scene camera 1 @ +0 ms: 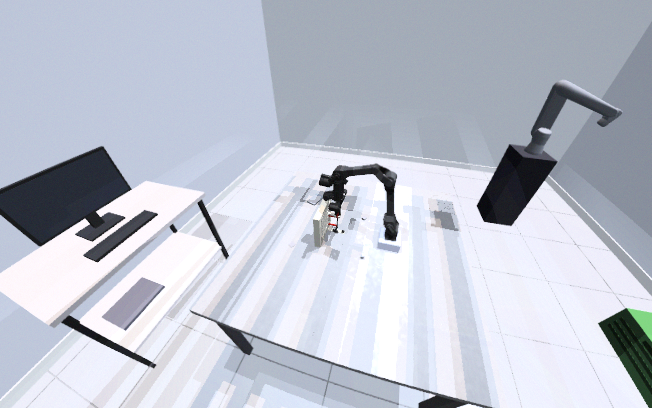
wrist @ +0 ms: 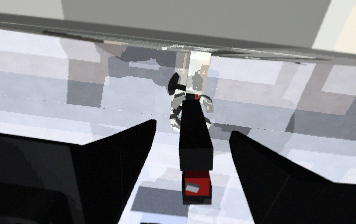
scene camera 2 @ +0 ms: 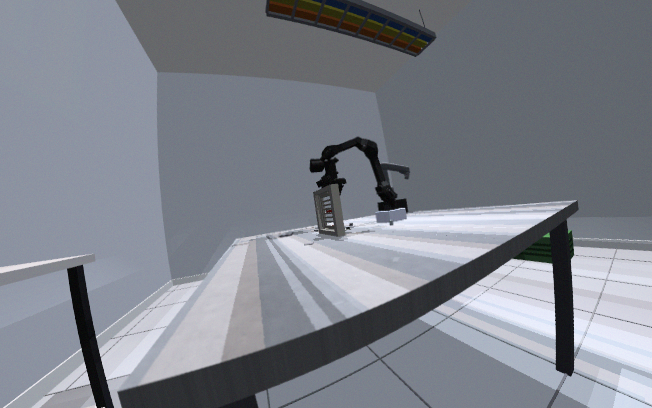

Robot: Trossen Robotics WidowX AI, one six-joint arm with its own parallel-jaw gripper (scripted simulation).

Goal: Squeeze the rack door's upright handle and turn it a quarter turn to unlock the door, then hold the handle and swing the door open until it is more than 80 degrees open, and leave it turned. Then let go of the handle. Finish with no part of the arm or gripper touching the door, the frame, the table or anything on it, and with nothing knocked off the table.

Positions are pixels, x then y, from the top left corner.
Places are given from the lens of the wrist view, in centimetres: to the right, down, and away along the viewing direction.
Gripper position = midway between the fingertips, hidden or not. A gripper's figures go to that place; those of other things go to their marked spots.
my gripper [wrist: 193, 130]: 1, 1, 11
rack [wrist: 319, 36]: 3, -1, 2
